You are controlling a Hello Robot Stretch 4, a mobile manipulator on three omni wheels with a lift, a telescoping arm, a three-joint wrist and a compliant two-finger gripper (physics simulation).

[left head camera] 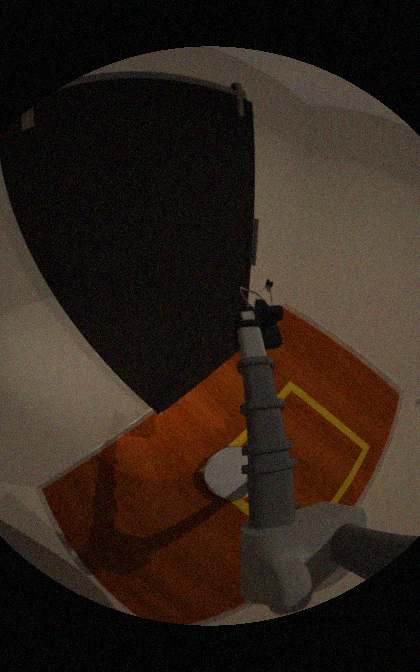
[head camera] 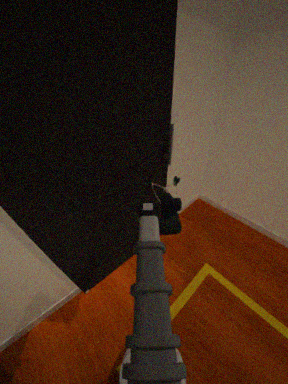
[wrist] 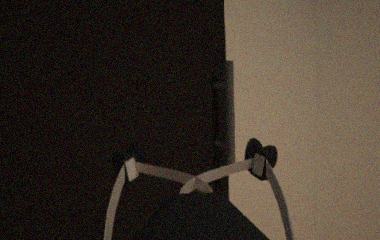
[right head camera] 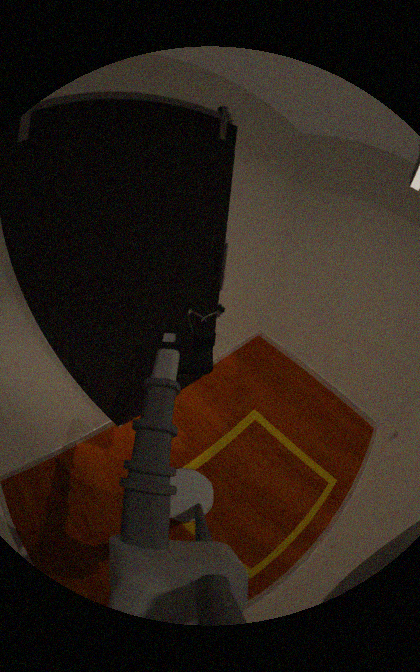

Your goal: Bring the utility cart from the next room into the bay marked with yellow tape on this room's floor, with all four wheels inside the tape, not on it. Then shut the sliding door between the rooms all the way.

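Frame: origin at the robot's base, x ahead, y left, z up, level; centimetres.
Seen in the pictures: gripper, fingertip midpoint: (head camera: 162, 178) (wrist: 194, 153).
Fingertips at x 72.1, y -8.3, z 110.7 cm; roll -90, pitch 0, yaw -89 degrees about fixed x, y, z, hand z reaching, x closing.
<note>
A point is followed by its place in that frame.
The dark sliding door (head camera: 85, 125) {y 27.7, x 79.8, z 136.8 cm} (left head camera: 140, 225) (right head camera: 125, 225) (wrist: 100, 75) {y 11.3, x 93.9, z 122.8 cm} hangs from a top rail. Its grey bar handle (head camera: 171, 145) {y -18.8, x 110.7, z 113.3 cm} (left head camera: 255, 242) (right head camera: 224, 265) (wrist: 230, 110) {y -18.3, x 110.7, z 113.7 cm} stands upright near its right edge. My gripper (head camera: 164, 182) {y -8.3, x 72.1, z 110.7 cm} (left head camera: 255, 287) (right head camera: 205, 311) (wrist: 194, 153) {y -8.3, x 72.1, z 110.7 cm} is open and empty, with its fingers bowed apart. In the wrist view the handle's lower end shows between the fingertips, near the right one; contact cannot be told. The yellow tape bay (head camera: 245, 298) {y -86.6, x 42.4, z -2.8 cm} (left head camera: 330, 416) (right head camera: 295, 448) lies on the floor, partly hidden by my arm. The utility cart does not show.
A pale wall (head camera: 235, 100) {y -92.1, x 172.7, z 135.1 cm} (left head camera: 330, 225) (right head camera: 310, 260) (wrist: 310, 100) {y -75.7, x 176.6, z 114.9 cm} stands right of the door, and another wall (head camera: 30, 280) {y 80.0, x 42.3, z 53.1 cm} (left head camera: 55, 360) stands left. A pale round shape (left head camera: 225, 472) (right head camera: 195, 490) beside my arm covers the bay's near left tape corner.
</note>
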